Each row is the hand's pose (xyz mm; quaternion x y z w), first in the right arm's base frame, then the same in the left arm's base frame.
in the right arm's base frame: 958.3 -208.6 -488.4 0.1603 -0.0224 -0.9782 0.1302
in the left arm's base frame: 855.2 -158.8 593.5 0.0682 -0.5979 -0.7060 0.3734
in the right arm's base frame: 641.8 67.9 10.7 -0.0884 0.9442 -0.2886 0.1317
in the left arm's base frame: 363.3 260.3 503.4 -0.3115 0.5232 -0.7842 0.1191
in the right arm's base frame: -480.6 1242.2 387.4 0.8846 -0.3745 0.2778 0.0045
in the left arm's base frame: -1070.3 471.4 -321.7 0.7333 0.0445 0.4655 0.4935
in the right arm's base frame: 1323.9 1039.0 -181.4 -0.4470 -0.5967 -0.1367 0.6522
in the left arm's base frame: 812.6 448.3 -595.7 -0.6358 -0.6354 0.3720 0.2316
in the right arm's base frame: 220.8 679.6 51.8 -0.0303 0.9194 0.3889 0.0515
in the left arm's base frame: -190.6 274.1 7.3 0.2286 -0.9365 0.2645 0.0279
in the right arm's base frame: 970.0 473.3 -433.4 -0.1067 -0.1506 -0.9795 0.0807
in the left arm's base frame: 685.1 10.4 -47.3 -0.0820 -0.7432 -0.6426 0.1673
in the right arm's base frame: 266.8 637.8 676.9 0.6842 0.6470 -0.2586 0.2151
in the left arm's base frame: -298.0 867.7 182.5 0.2792 0.4513 -0.5444 0.6496
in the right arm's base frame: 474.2 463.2 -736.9 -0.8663 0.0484 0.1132 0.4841
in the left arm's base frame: 302.0 -425.9 -14.9 0.9729 0.0591 -0.1232 0.1866
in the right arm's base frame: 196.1 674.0 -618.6 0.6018 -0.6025 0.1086 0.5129
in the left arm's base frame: -40.0 -363.5 -137.0 0.2469 -0.2968 0.5621 0.7314
